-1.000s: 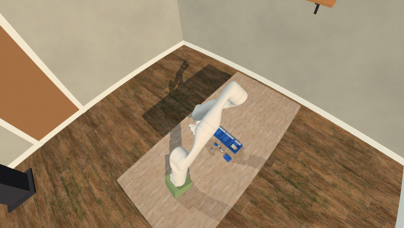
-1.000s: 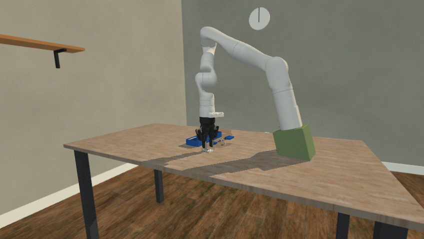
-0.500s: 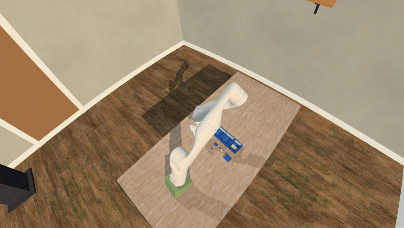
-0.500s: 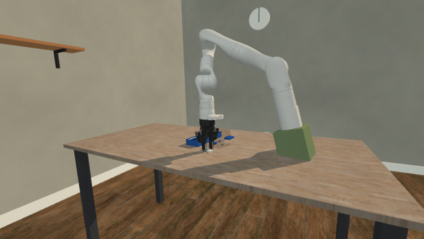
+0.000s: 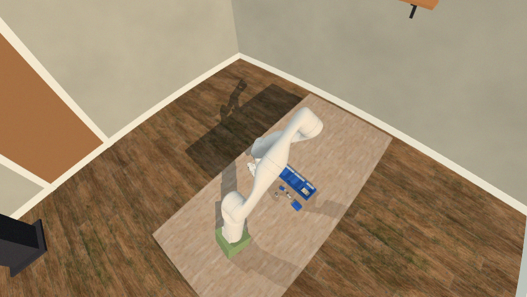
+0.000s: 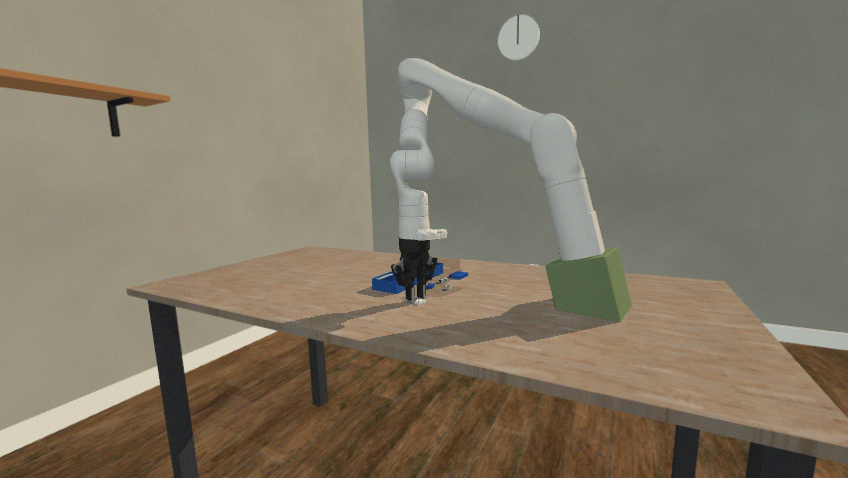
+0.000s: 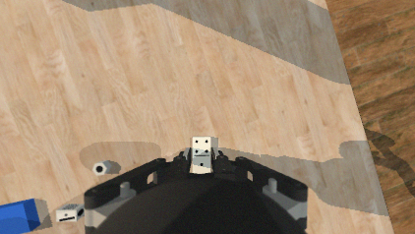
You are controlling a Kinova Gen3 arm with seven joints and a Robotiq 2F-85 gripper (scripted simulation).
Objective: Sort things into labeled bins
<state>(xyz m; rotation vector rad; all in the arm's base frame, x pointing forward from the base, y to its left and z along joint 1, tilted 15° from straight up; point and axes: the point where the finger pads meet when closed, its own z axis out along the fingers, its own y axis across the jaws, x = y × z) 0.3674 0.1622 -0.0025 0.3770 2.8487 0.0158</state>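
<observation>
The white tile is 24 cm to the right of my hand, 11 cm ahead of it and 1 cm below it. Also, from my hand: flat blue block 26 cm to the right, 2 cm below, 1 cm ahead; then grey ring 13 cm to the right, 2 cm below, 2 cm behind.
</observation>
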